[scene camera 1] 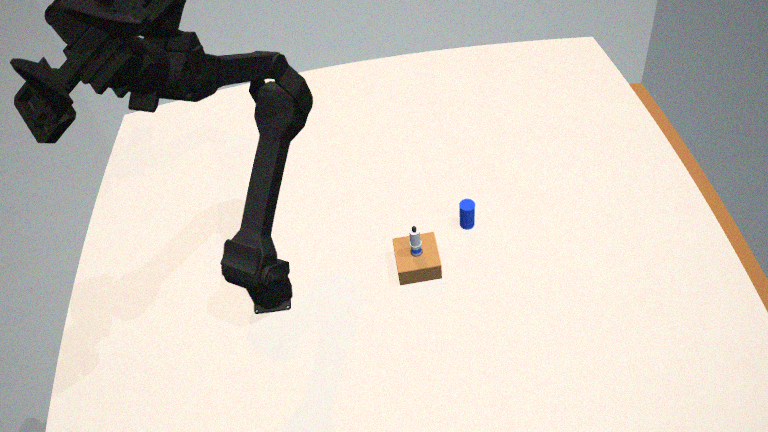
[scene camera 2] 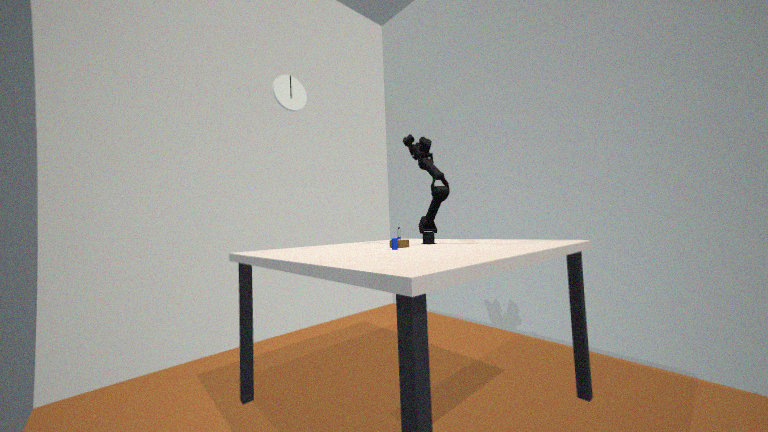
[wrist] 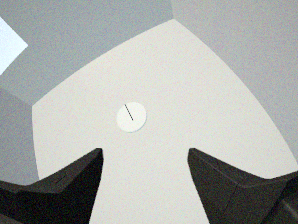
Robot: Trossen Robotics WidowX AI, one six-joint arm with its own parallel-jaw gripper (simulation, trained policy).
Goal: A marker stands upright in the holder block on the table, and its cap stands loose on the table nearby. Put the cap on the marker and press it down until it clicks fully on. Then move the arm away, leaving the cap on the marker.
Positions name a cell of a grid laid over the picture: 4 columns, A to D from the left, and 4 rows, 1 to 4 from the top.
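I can see my gripper (scene camera 1: A1), and the wrist view shows me that same gripper (wrist: B3).
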